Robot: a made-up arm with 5 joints.
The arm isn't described. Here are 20 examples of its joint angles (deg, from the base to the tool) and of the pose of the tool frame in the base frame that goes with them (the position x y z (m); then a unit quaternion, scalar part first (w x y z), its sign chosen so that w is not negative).
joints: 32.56 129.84 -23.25 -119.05 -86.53
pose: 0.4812 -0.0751 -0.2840 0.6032 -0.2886 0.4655 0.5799
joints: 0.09 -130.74 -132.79 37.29 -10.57
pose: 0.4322 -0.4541 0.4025 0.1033 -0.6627 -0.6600 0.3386
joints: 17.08 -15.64 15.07 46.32 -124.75
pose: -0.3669 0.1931 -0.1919 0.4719 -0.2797 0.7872 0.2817
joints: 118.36 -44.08 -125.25 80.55 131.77
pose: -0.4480 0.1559 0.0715 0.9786 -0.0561 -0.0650 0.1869
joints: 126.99 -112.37 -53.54 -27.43 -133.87
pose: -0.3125 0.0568 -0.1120 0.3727 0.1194 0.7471 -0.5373
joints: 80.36 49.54 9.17 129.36 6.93
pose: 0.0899 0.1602 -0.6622 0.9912 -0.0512 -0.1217 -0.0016
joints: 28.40 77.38 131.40 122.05 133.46
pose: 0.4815 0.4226 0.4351 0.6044 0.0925 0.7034 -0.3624
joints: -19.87 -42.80 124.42 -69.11 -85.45
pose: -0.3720 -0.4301 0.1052 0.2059 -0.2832 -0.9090 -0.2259
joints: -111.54 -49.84 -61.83 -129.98 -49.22
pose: 0.1248 -0.2397 -0.5493 0.8715 0.2891 0.0806 0.3878
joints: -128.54 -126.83 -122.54 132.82 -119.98
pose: 0.0368 0.2378 -0.1358 0.4327 -0.1094 -0.7883 -0.4235
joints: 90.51 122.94 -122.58 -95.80 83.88
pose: 0.8276 0.2405 0.1964 0.1787 -0.4753 0.8483 0.1503
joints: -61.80 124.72 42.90 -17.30 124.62
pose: 0.1479 0.4807 -0.6243 0.2052 -0.3743 -0.6962 -0.5771
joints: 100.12 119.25 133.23 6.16 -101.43
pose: 0.4023 -0.4623 -0.1243 0.5833 0.0695 -0.6237 -0.5157
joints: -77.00 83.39 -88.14 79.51 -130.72
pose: -0.4239 0.0215 -0.1614 0.1902 0.6013 -0.7221 0.2843
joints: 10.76 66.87 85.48 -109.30 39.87
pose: 0.6583 0.6617 0.1835 0.0214 0.3638 0.1892 -0.9118
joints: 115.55 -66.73 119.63 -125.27 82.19
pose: 0.2963 0.7719 0.3690 0.3711 0.1817 0.3860 -0.8248
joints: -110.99 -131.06 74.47 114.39 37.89
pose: 0.6215 -0.2017 -0.4989 0.5764 -0.2604 -0.7720 0.0632
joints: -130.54 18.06 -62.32 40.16 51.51
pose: 0.7406 -0.3641 -0.2642 0.0496 -0.0150 -0.3629 0.9304
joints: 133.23 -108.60 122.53 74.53 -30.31
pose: -0.0762 0.6764 -0.2960 0.5953 0.4957 -0.5304 0.3444
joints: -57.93 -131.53 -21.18 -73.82 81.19
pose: 0.4039 0.1957 -0.8177 0.3081 0.6341 -0.4449 0.5523
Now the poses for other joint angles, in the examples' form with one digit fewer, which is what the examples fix.
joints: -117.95 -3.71 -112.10 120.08 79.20
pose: 0.592 -0.030 0.162 0.228 0.334 -0.174 -0.898
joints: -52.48 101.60 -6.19 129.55 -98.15
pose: -0.223 0.252 -0.166 0.459 -0.488 0.611 0.422
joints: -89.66 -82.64 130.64 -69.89 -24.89
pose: 0.549 -0.205 0.424 0.088 -0.528 0.816 0.217
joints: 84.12 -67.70 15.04 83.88 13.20
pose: -0.312 0.028 -0.745 0.807 0.147 -0.195 0.537
